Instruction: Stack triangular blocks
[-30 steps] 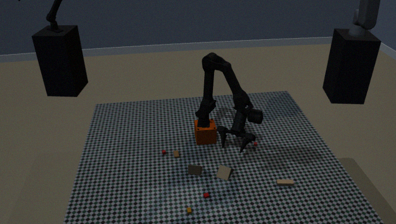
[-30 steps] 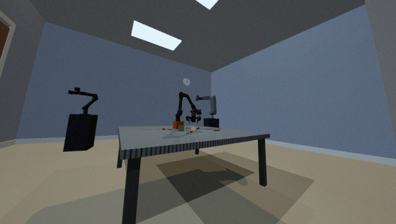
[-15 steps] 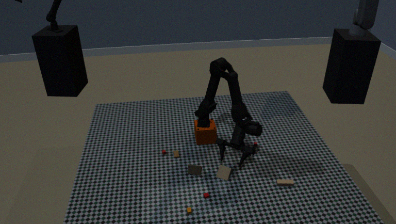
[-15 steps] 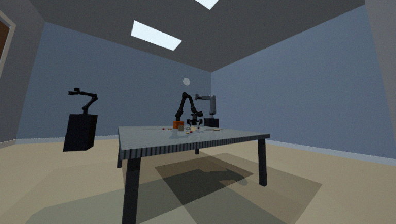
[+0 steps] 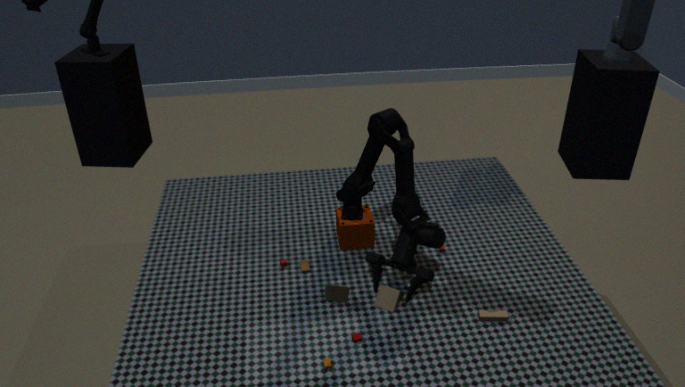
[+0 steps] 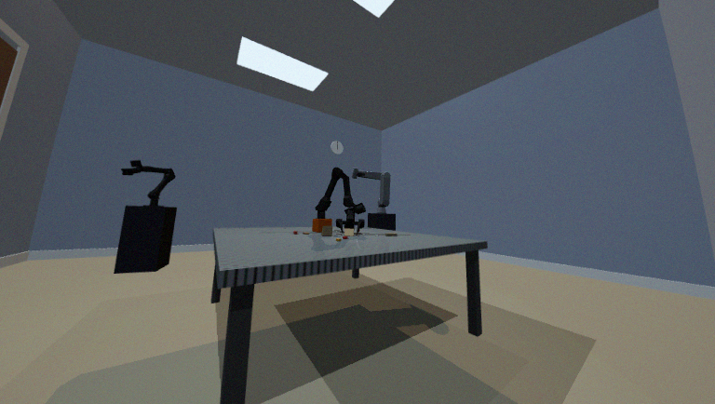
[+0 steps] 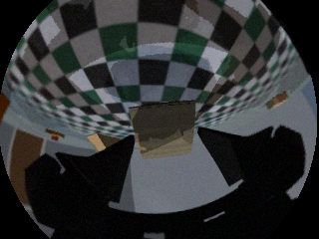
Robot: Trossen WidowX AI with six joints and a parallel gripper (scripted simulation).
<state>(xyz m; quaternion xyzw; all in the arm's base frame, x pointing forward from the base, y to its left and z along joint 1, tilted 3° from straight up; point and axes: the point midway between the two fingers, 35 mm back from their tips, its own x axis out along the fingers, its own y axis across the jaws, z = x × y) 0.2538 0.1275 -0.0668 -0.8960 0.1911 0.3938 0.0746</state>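
My gripper tip is 10 mm past the triangular block and 10 mm below it. Also, from my gripper tip: orange piece (230 mm ahead, 150 mm to the right, 10 mm below).
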